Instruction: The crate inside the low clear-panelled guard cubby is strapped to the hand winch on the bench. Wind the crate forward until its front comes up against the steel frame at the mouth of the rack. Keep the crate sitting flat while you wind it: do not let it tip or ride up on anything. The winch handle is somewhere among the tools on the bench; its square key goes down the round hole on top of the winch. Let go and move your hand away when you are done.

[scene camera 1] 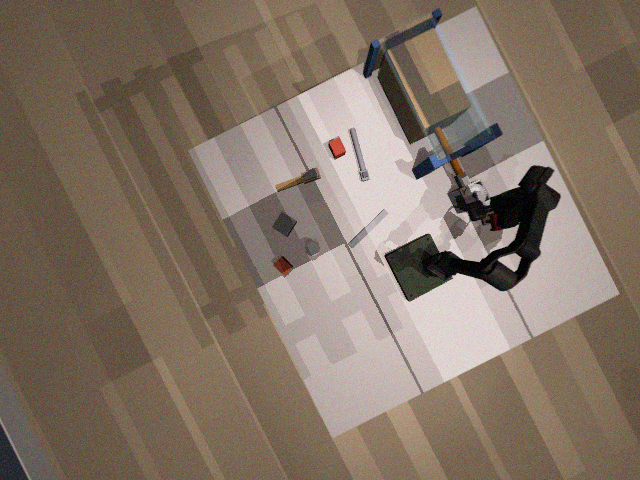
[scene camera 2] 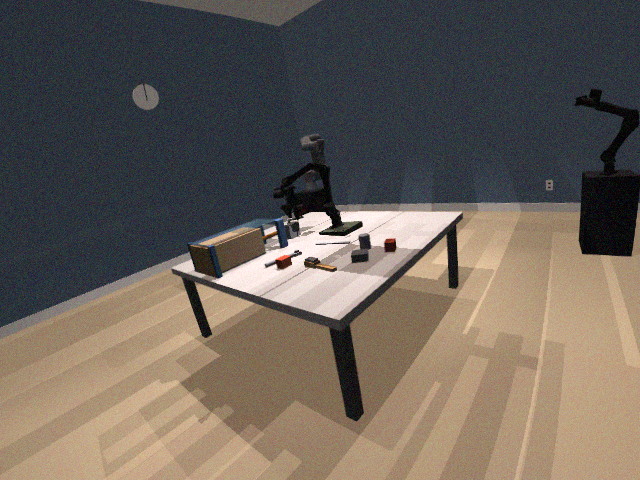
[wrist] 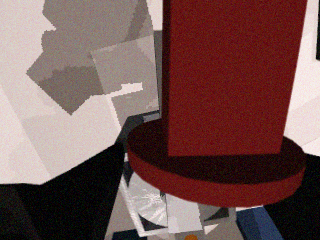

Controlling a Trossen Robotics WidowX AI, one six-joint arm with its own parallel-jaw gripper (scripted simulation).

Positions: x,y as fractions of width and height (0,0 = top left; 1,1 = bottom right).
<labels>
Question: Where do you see a grey hand winch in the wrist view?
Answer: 0.46,0.85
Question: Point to a red knob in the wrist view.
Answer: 0.71,0.34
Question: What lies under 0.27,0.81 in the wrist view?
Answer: My gripper.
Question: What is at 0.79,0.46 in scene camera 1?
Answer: My gripper.
</labels>
